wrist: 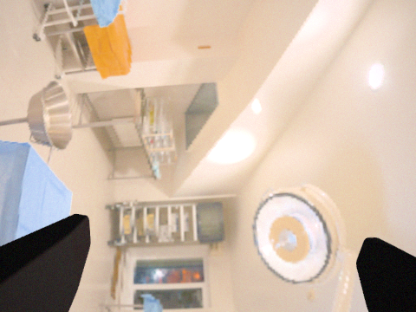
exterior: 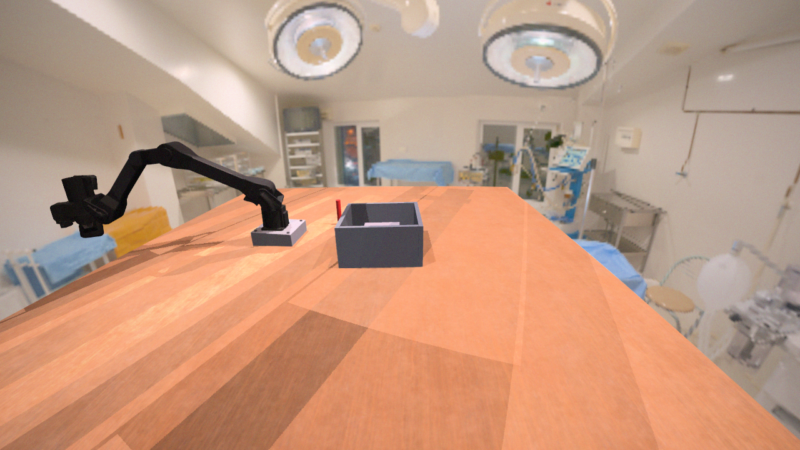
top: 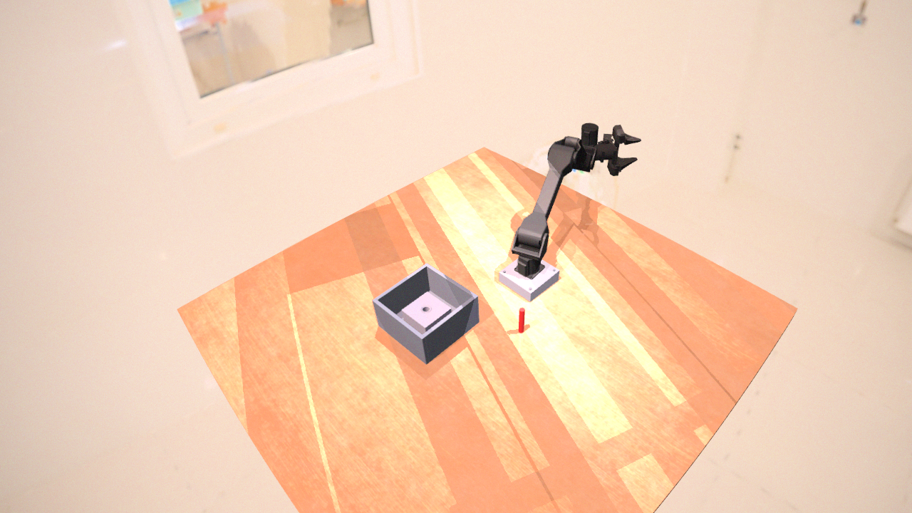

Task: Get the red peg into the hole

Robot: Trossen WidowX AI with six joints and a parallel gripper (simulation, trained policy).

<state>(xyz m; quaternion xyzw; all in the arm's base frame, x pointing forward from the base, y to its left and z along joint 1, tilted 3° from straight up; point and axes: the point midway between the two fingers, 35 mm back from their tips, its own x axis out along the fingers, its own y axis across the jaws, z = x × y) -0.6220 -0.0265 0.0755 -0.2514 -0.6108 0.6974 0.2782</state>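
The red peg is 810 mm ahead of my gripper tip, 110 mm to the left of it and 100 mm below it. Round my gripper tip: grey box 950 mm ahead, 90 mm to the right, 120 mm below; then pale plate 950 mm ahead, 90 mm to the right, 100 mm below.
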